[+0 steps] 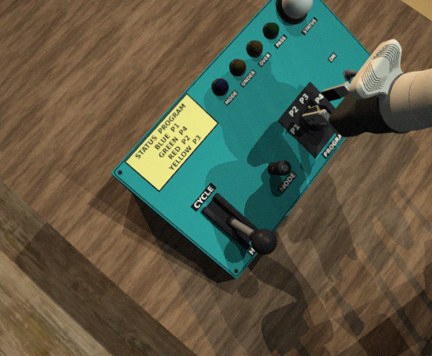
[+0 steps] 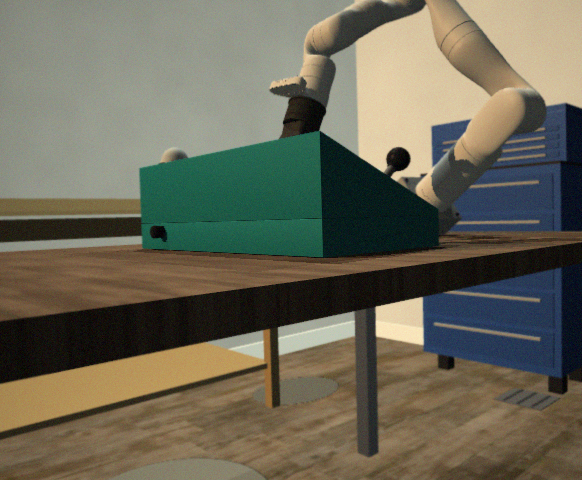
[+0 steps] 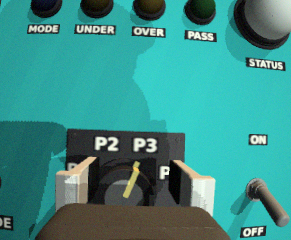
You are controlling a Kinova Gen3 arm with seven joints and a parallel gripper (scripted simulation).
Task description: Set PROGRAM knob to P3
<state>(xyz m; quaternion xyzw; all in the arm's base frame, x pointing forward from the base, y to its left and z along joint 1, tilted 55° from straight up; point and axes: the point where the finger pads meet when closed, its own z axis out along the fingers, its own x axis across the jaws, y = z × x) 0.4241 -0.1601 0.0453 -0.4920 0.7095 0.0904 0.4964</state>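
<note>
The teal console lies 7 cm to the left of my hand, 5 cm below it and 3 cm ahead of it. Round my hand: cycle lever (25 cm to the left, 3 cm behind, 2 cm below); then mode button (13 cm to the left, 3 cm below, 1 cm behind); then check toggle (11 cm to the right, 4 cm below, 1 cm behind).
</note>
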